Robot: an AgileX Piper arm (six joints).
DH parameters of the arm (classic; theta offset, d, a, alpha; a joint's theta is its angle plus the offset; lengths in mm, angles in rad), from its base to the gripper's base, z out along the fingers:
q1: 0 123 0 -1.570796
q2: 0.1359 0 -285 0
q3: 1.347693 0 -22 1.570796
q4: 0 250.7 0 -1.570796
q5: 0 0 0 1.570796
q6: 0 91 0 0
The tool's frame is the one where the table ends.
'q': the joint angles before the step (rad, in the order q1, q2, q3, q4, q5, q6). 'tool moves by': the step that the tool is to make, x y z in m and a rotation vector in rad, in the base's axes. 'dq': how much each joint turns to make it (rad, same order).
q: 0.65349, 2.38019, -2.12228, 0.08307, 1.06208, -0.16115
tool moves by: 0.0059, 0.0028, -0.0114, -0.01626, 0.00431, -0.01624
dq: 0.00000, 0.04609, -0.04560, -0.01764, 0.01147, 0.02130
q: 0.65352, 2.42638, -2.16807, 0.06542, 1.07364, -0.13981
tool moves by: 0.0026, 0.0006, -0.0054, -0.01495, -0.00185, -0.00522
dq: 0.00034, 0.02009, -0.01891, -0.01619, 0.00599, 0.00915
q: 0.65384, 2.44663, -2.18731, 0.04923, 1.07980, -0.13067
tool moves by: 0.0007, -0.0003, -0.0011, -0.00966, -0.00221, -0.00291
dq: 0.00040, 0.00467, -0.00539, -0.01098, 0.00462, 0.00567
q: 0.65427, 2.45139, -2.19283, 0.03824, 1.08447, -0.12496
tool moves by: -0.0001, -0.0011, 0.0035, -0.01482, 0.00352, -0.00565
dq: 0.00036, -0.00020, -0.01495, -0.01278, 0.02672, 0.00938
